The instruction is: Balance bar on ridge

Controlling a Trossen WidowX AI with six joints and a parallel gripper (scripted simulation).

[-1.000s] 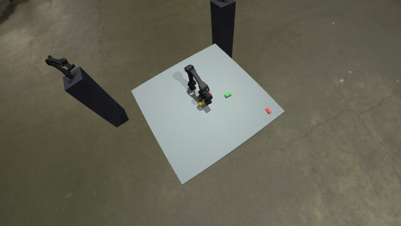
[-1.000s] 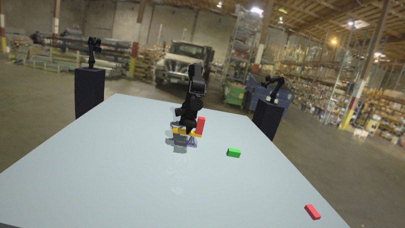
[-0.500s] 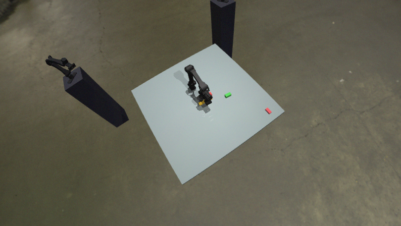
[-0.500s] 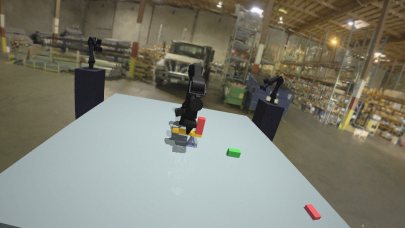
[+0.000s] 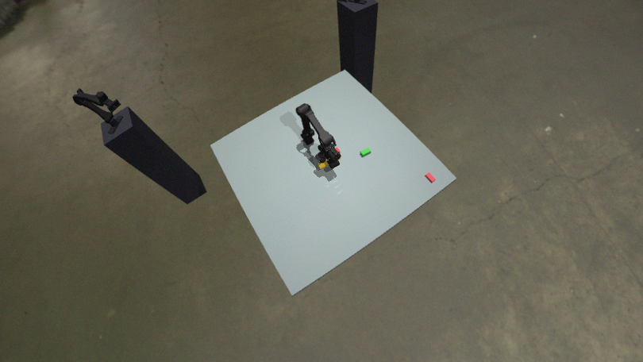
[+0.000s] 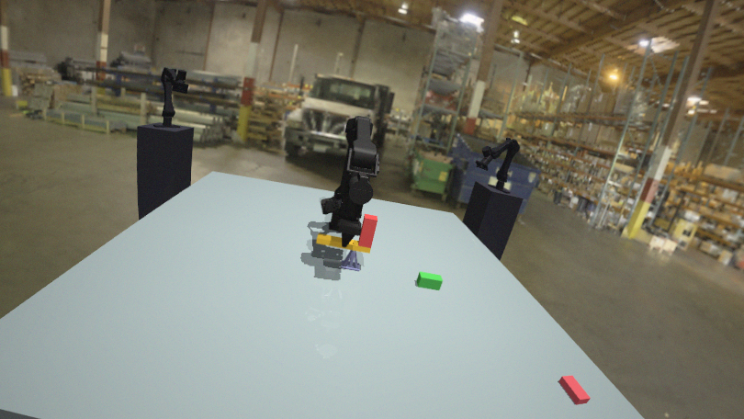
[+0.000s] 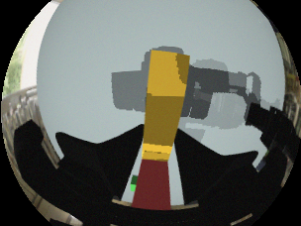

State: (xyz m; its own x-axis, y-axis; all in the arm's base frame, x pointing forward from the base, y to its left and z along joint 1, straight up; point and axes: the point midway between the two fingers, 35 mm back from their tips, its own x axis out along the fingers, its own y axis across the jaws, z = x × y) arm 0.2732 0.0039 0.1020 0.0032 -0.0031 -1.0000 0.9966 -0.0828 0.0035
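Now: gripper tip 30 mm to the right of the purple triangular ridge and 40 mm above it. Round my gripper tip: green block 60 mm ahead, 260 mm to the left, 50 mm below; then flat red block 470 mm ahead, 500 mm to the left, 60 mm below.
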